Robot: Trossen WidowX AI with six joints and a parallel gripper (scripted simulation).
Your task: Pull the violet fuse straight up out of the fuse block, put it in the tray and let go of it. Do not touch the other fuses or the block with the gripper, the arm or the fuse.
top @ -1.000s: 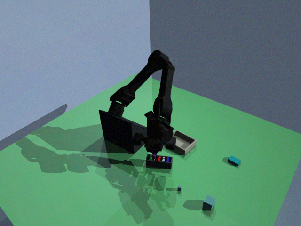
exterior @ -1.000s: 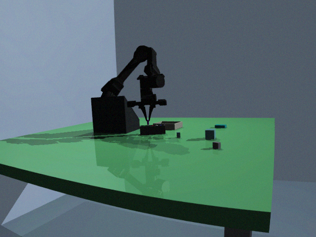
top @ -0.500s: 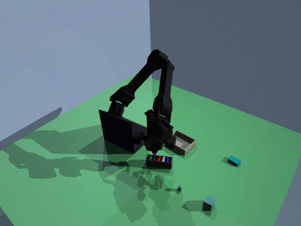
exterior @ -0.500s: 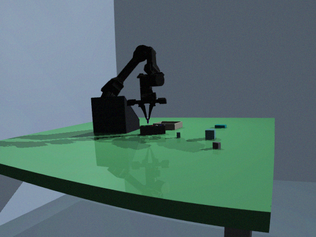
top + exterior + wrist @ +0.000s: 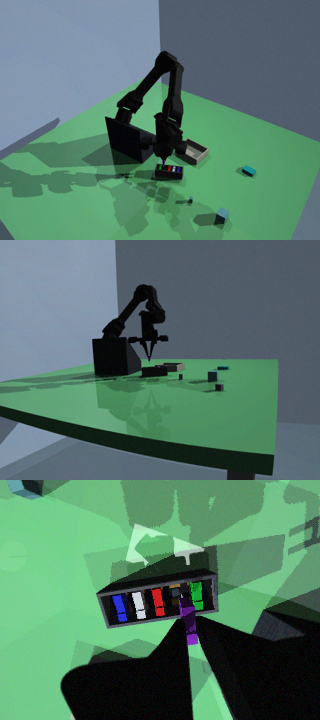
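Now: gripper tip 50 mm short of the beige tray, 180 mm to the right of it and 90 mm above it. The rest, counted from my gripper tip: red fuse: 20 mm ahead, 10 mm to the left, 60 mm below; green fuse: 20 mm behind, 10 mm to the right, 60 mm below; violet fuse: 10 mm below.
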